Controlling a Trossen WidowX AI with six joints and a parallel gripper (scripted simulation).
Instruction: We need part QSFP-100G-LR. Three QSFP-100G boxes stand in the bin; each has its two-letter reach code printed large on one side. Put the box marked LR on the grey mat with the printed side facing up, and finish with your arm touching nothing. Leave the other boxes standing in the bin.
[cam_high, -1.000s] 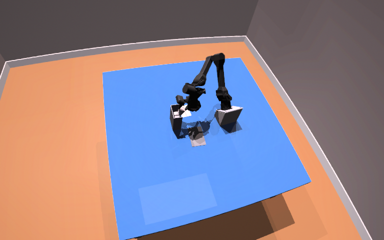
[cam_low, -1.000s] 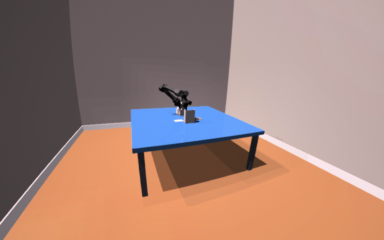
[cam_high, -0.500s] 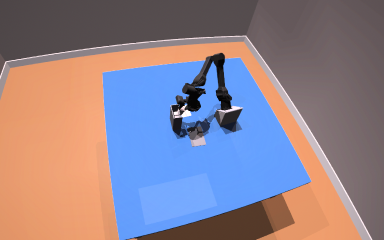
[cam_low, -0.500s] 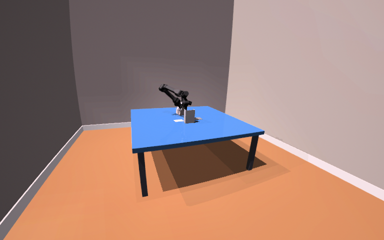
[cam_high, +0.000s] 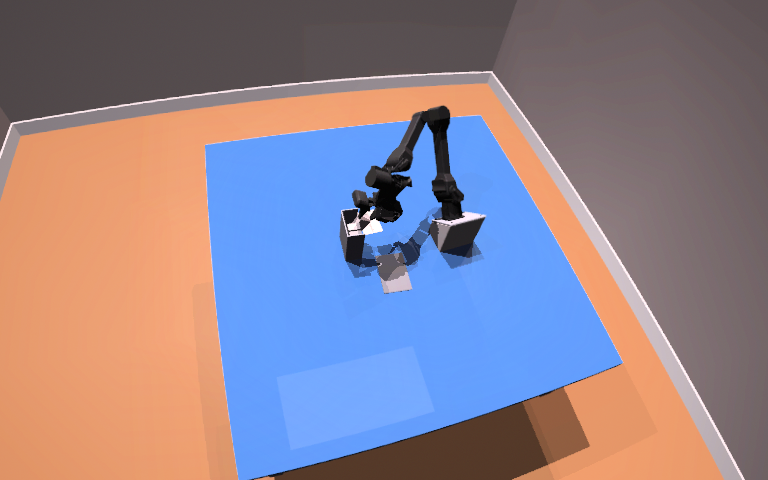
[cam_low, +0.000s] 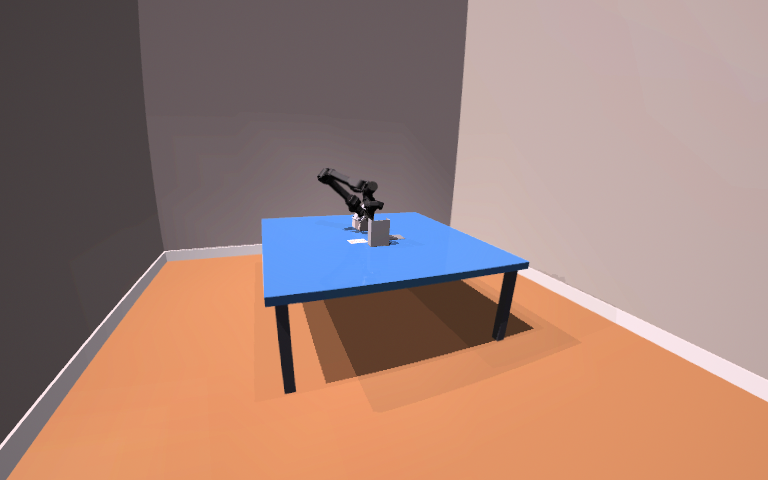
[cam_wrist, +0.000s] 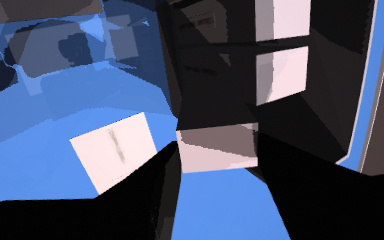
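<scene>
My gripper tip is 20 mm short of the white box, 10 mm to the left of it and 50 mm above it. Also, from my gripper tip: flat white piece (50 mm behind, 60 mm to the right, 120 mm below); then grey mat (60 mm behind, 170 mm to the left, 120 mm below).
</scene>
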